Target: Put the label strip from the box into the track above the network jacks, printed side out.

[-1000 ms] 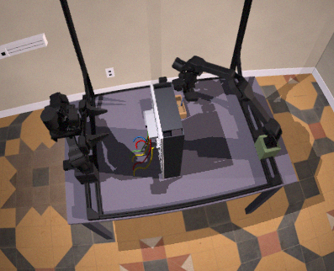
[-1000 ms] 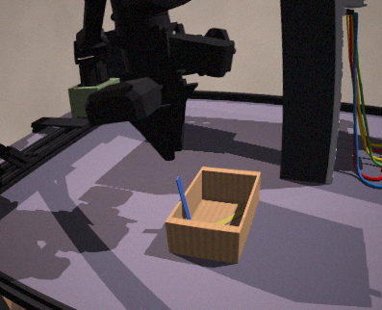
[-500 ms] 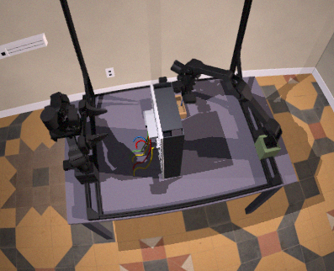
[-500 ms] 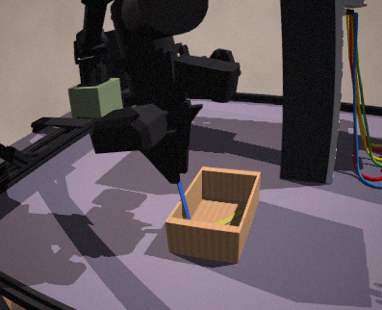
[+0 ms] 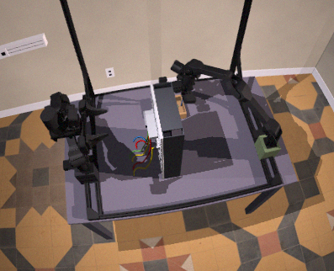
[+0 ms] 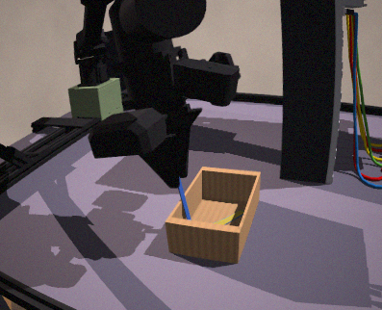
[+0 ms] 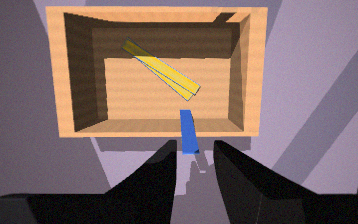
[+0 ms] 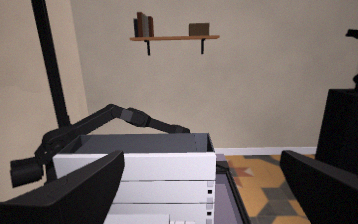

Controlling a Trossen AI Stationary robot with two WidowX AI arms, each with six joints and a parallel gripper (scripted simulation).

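Right now my left hand is 9 cm above the box, 4 cm to the left of it and 2 cm short of it.
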